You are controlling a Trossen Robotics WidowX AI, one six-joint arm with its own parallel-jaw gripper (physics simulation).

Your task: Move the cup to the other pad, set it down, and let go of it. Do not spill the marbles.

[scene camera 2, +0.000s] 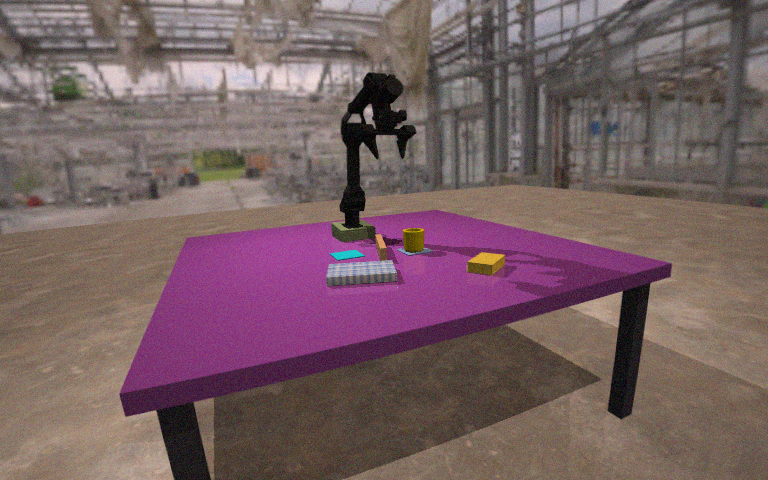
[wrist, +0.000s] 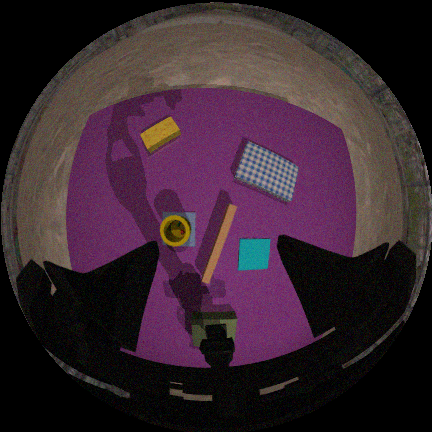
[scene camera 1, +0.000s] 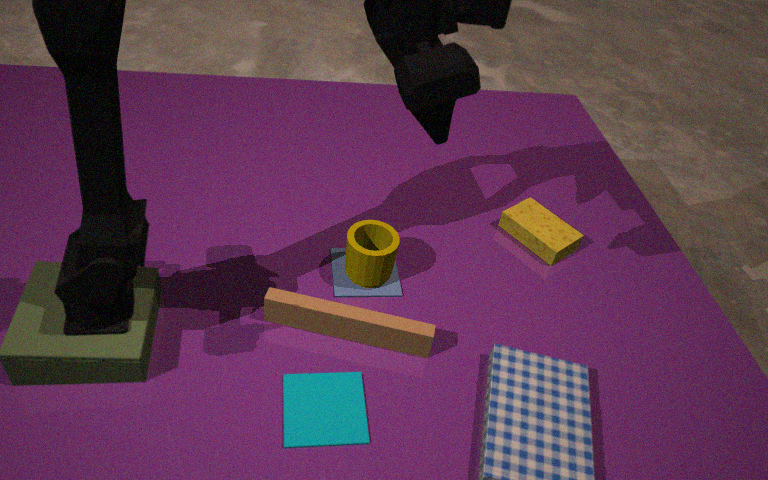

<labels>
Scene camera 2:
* my gripper: 390, 158
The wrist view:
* my gripper: 218, 245
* yellow cup: 170, 233
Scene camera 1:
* my gripper: 429, 118
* yellow cup: 371, 248
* teal pad: 320, 409
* wooden bar: 348, 322
</labels>
